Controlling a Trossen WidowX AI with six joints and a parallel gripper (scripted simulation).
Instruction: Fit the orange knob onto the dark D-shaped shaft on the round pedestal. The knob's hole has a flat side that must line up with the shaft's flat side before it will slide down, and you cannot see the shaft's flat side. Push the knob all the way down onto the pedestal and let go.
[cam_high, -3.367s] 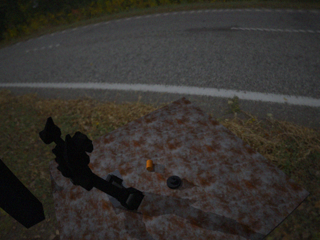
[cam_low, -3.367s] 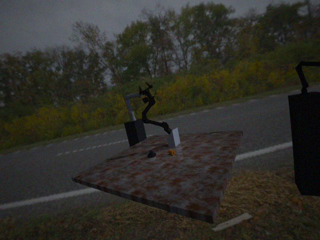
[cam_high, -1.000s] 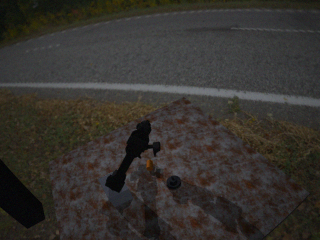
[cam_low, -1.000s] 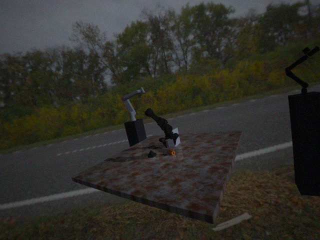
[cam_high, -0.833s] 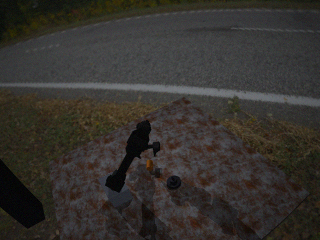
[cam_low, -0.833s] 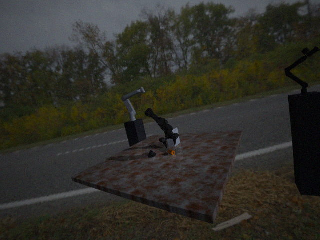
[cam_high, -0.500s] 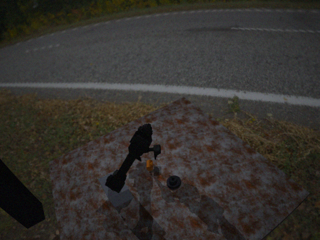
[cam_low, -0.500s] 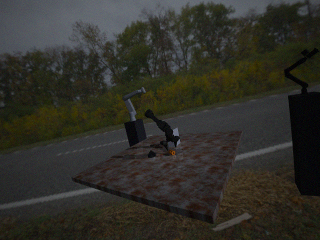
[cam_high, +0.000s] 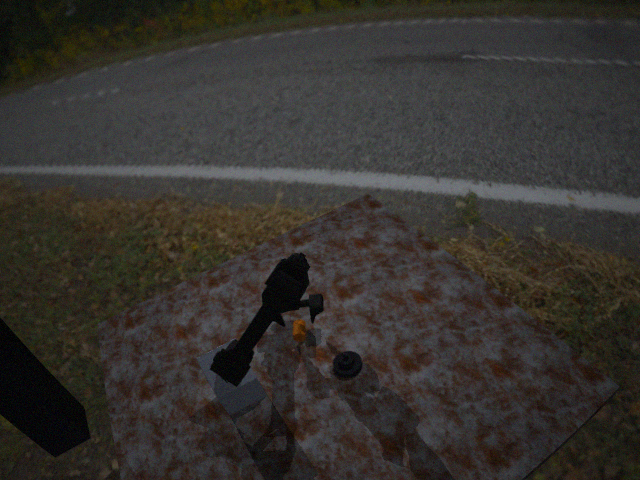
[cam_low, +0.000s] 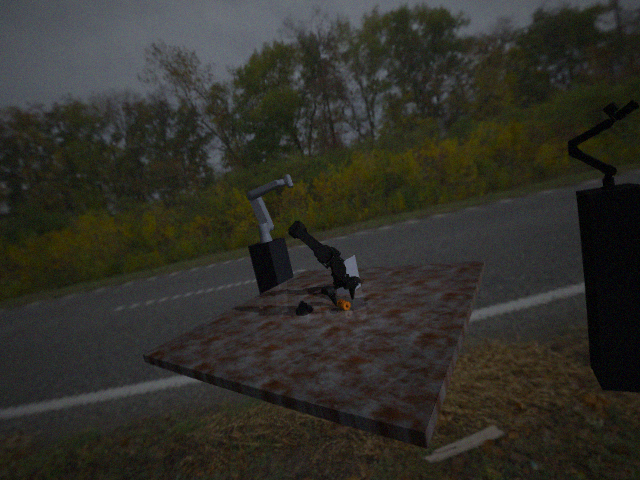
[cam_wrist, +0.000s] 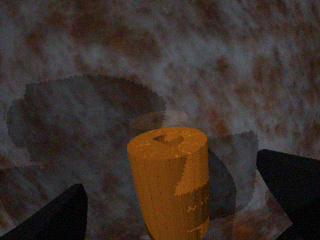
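Right now my gripper tip is 1 cm past the orange knob, 1 cm to the left of it and 1 cm above it. Round my gripper tip: dark round pedestal 4 cm ahead, 22 cm to the right.
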